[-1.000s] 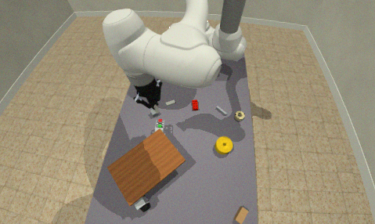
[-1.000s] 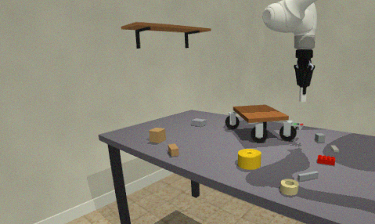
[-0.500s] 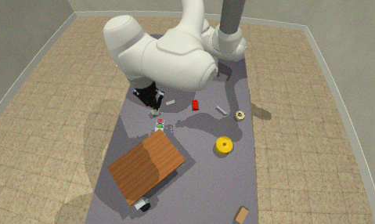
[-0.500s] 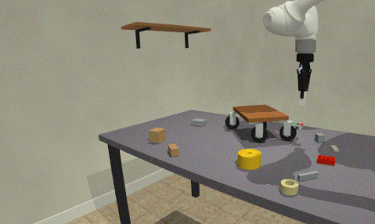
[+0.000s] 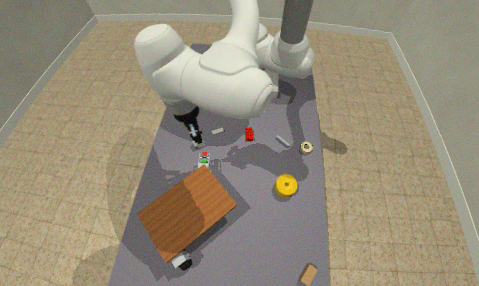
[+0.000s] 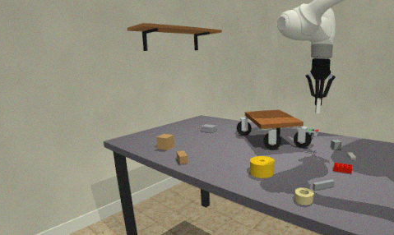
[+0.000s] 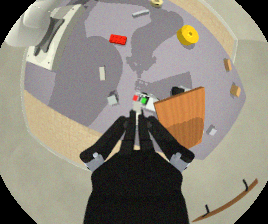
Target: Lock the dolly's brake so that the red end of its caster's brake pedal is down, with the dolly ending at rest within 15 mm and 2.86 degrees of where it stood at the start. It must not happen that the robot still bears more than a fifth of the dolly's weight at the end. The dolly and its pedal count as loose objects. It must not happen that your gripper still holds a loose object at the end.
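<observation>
Now: the brake pedal 120 mm below my hand and 10 mm ahead of it. The rest, counted from my hand: grey bar: 300 mm to the left, 210 mm behind, 190 mm below; yellow cylinder: 360 mm to the left, 180 mm below, 10 mm ahead; red brick: 190 mm below, 190 mm behind, 140 mm to the left.
</observation>
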